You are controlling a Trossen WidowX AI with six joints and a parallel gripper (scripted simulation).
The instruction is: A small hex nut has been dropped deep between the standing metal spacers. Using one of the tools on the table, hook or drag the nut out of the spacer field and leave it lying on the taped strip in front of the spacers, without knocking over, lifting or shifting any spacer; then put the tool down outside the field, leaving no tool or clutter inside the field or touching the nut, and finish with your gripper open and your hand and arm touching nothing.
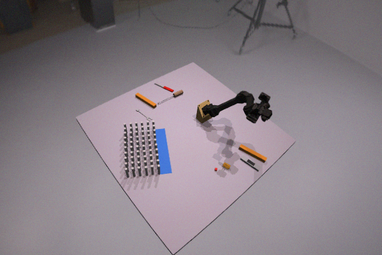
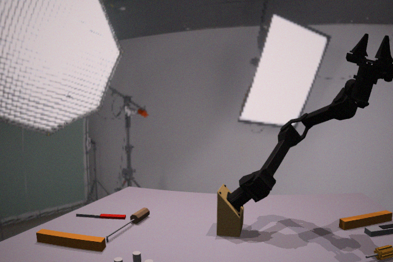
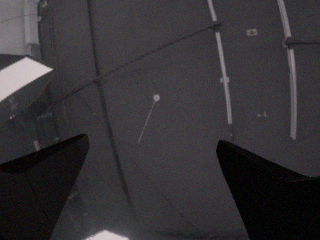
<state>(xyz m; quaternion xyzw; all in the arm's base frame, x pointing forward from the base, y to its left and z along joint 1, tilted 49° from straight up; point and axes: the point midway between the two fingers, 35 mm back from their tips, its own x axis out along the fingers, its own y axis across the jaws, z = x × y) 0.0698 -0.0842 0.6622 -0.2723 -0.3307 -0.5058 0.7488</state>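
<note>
Right now the hook tool is 40 mm behind my gripper tip, 810 mm to the right of it and 610 mm below it. Also, from my gripper tip: red cube 150 mm ahead, 60 mm to the right, 620 mm below; grey bar 70 mm behind, 80 mm to the left, 610 mm below; small yellow tool 80 mm ahead, 30 mm to the right, 610 mm below.
</note>
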